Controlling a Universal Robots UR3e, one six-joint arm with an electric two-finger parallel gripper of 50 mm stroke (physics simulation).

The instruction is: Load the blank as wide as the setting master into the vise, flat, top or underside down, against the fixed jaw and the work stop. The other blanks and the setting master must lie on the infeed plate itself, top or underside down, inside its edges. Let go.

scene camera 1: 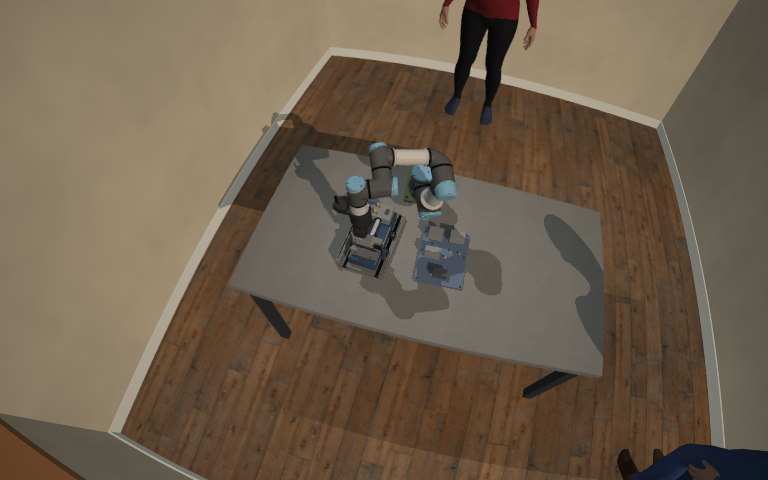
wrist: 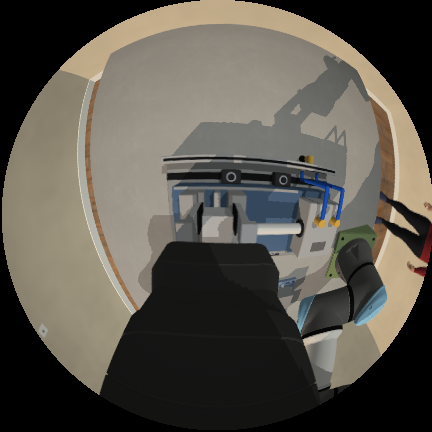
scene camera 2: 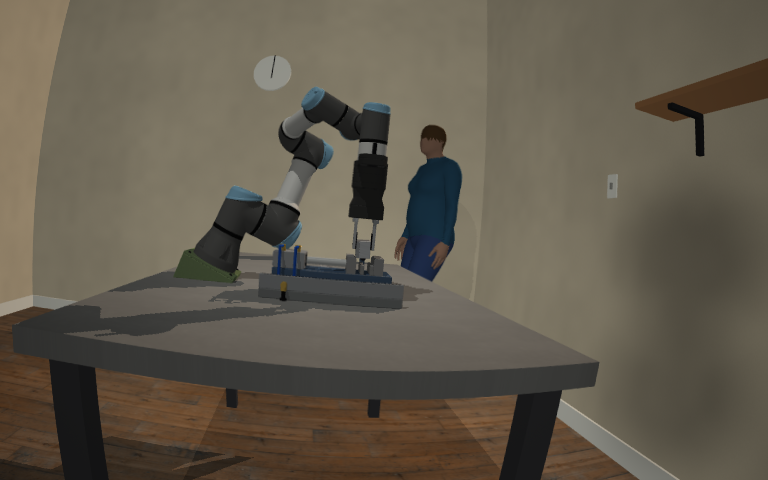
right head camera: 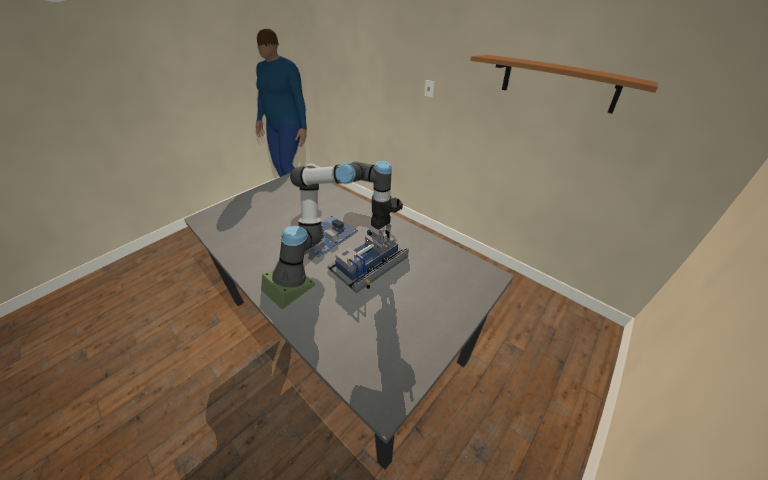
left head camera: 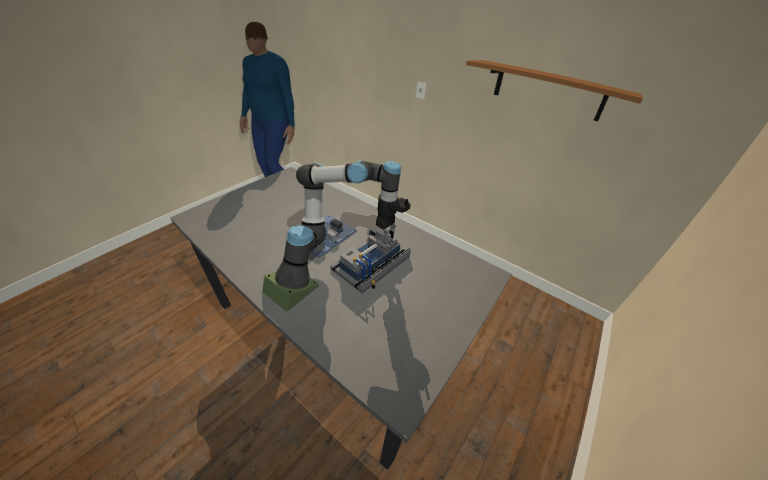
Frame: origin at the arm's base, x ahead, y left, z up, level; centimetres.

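Where they show: gripper, fingertip midpoint: [scene camera 1: 358,237] [wrist: 217,212] [scene camera 2: 363,249] [right head camera: 384,239] [left head camera: 388,239]; arm's base at its link origin: [wrist: 352,257] [scene camera 2: 214,261] [right head camera: 288,278] [left head camera: 292,279].
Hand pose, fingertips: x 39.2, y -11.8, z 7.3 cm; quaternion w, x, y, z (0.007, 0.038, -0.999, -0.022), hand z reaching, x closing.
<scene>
Each offset is from my fingertips to the top centre of the thing. "spot": to the spot under its first point.
My gripper [scene camera 2: 364,246] [wrist: 217,212] points down over the vise @[dz -1.4, dx -6.7, dy +2.5 cm] [wrist: 272,202] [scene camera 2: 334,276], shut on a light grey blank @[dz +1.9, dx -0.2, dy +2.9 cm] [scene camera 2: 363,250] [wrist: 216,229]. In scene camera 2 the blank's lower edge is near the height of the jaw tops, above the gap between the moving jaw [scene camera 2: 350,264] [wrist: 247,229] and the fixed jaw [scene camera 2: 377,266]. The blank's underside and the work stop are not clear. The blue infeed plate @[dz -10.5, dx -11.6, dy +31.2 cm] [scene camera 1: 462,274] lies beside the vise. On it are a dark block @[dz -8.1, dx -3.2, dy +32.8 cm] [scene camera 1: 437,271] [left head camera: 336,224] and grey blocks @[dz -7.1, dx -10.5, dy +26.8 cm] [scene camera 1: 433,253] @[dz -7.0, dx -19.4, dy +25.1 cm] [scene camera 1: 436,233]; I cannot tell which is the setting master.
Blue hoses @[spot: dz -0.4, dx -14.0, dy -2.7 cm] [wrist: 325,202] [scene camera 2: 296,260] with yellow ends rise at the vise's drive end, near the robot's green base [wrist: 356,234] [scene camera 2: 206,267]. A grey rail @[dz -6.4, dx -5.9, dy -6.4 cm] [scene camera 2: 334,291] runs along the vise's side. A person [left head camera: 267,96] stands beyond the table.
</scene>
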